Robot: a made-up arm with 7 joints. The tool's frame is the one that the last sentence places.
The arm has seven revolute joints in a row. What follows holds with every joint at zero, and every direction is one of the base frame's.
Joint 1 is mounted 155 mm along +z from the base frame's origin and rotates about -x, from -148.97 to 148.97 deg.
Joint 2 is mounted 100 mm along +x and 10 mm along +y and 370 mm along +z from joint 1 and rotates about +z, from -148.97 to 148.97 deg.
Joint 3 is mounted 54 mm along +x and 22 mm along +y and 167 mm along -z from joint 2 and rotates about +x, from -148.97 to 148.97 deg.
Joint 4 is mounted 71 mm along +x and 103 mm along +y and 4 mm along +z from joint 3 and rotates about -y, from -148.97 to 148.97 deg.
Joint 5 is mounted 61 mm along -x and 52 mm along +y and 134 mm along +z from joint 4 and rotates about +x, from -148.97 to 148.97 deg.
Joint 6 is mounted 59 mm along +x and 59 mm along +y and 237 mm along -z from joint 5 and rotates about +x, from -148.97 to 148.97 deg.
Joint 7 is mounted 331 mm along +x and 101 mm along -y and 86 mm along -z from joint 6 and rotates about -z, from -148.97 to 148.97 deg.
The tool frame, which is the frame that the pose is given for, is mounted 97 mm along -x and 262 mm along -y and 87 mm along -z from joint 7; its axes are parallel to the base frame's.
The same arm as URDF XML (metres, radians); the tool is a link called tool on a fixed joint. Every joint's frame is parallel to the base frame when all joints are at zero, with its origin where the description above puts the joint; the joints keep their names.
<robot name="arm">
  <joint name="joint 1" type="revolute">
    <parent link="base"/>
    <child link="link1"/>
    <origin xyz="0.0000 0.0000 0.1550" rpy="0.0000 0.0000 0.0000"/>
    <axis xyz="-1 0 0"/>
    <limit lower="-2.6000" upper="2.6000"/>
  </joint>
  <joint name="joint 2" type="revolute">
    <parent link="link1"/>
    <child link="link2"/>
    <origin xyz="0.1000 0.0100 0.3700" rpy="0.0000 0.0000 0.0000"/>
    <axis xyz="0 0 1"/>
    <limit lower="-2.6000" upper="2.6000"/>
  </joint>
  <joint name="joint 3" type="revolute">
    <parent link="link2"/>
    <child link="link3"/>
    <origin xyz="0.0540 0.0220 -0.1670" rpy="0.0000 0.0000 0.0000"/>
    <axis xyz="1 0 0"/>
    <limit lower="-2.6000" upper="2.6000"/>
  </joint>
  <joint name="joint 4" type="revolute">
    <parent link="link3"/>
    <child link="link4"/>
    <origin xyz="0.0710 0.1030 0.0040" rpy="0.0000 0.0000 0.0000"/>
    <axis xyz="0 -1 0"/>
    <limit lower="-2.6000" upper="2.6000"/>
  </joint>
  <joint name="joint 5" type="revolute">
    <parent link="link4"/>
    <child link="link5"/>
    <origin xyz="-0.0610 0.0520 0.1340" rpy="0.0000 0.0000 0.0000"/>
    <axis xyz="1 0 0"/>
    <limit lower="-2.6000" upper="2.6000"/>
  </joint>
  <joint name="joint 6" type="revolute">
    <parent link="link5"/>
    <child link="link6"/>
    <origin xyz="0.0590 0.0590 -0.2370" rpy="0.0000 0.0000 0.0000"/>
    <axis xyz="1 0 0"/>
    <limit lower="-2.6000" upper="2.6000"/>
  </joint>
  <joint name="joint 7" type="revolute">
    <parent link="link6"/>
    <child link="link7"/>
    <origin xyz="0.3310 -0.1010 -0.0860" rpy="0.0000 0.0000 0.0000"/>
    <axis xyz="0 0 -1"/>
    <limit lower="-2.6000" upper="2.6000"/>
  </joint>
  <joint name="tool_fixed" type="fixed">
    <parent link="link7"/>
    <child link="tool"/>
    <origin xyz="-0.0970 -0.2620 -0.0870" rpy="0.0000 0.0000 0.0000"/>
  </joint>
  <link name="base"/>
  <link name="link1"/>
  <link name="link2"/>
  <link name="link3"/>
  <link name="link4"/>
  <link name="link5"/>
  <link name="link6"/>
  <link name="link7"/>
  <link name="tool"/>
</robot>

